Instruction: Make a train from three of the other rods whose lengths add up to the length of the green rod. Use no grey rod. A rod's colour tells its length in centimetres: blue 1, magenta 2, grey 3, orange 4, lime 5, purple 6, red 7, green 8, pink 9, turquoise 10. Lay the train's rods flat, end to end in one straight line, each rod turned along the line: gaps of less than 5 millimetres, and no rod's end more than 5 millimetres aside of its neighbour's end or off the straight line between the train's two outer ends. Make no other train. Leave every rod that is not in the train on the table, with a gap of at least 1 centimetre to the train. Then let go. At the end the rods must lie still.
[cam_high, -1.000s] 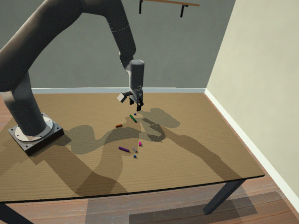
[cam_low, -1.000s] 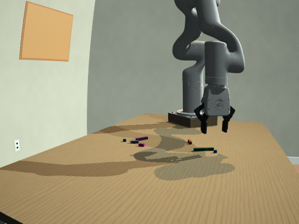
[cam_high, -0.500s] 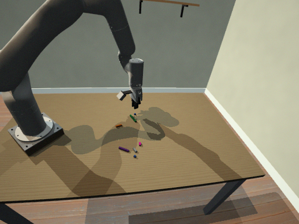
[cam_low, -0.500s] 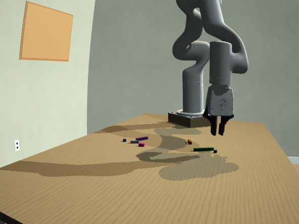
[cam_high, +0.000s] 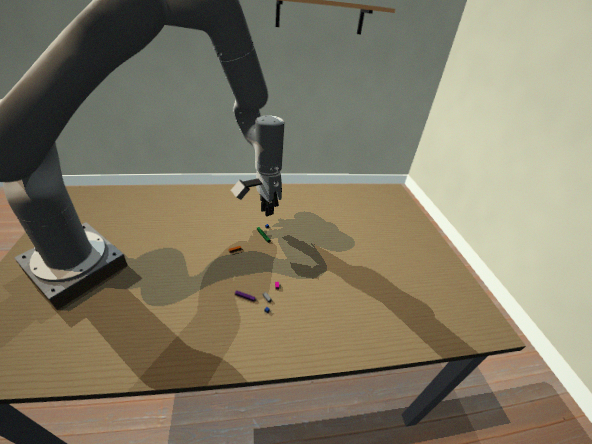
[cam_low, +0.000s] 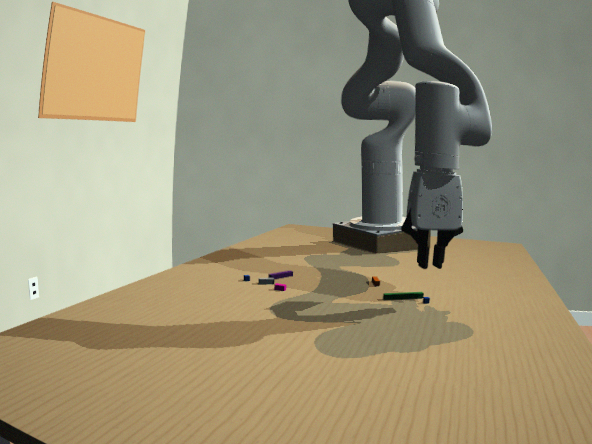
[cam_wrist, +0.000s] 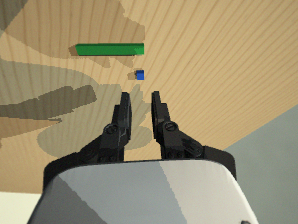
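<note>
Right now my hand is 1 cm past the green rod, 5 cm to the left of it and 8 cm above it. Round my hand: grey rod: 1 cm behind, 32 cm to the right, 8 cm below; then orange rod: 11 cm behind, 12 cm to the right, 8 cm below; then magenta rod: 2 cm ahead, 28 cm to the right, 8 cm below.
</note>
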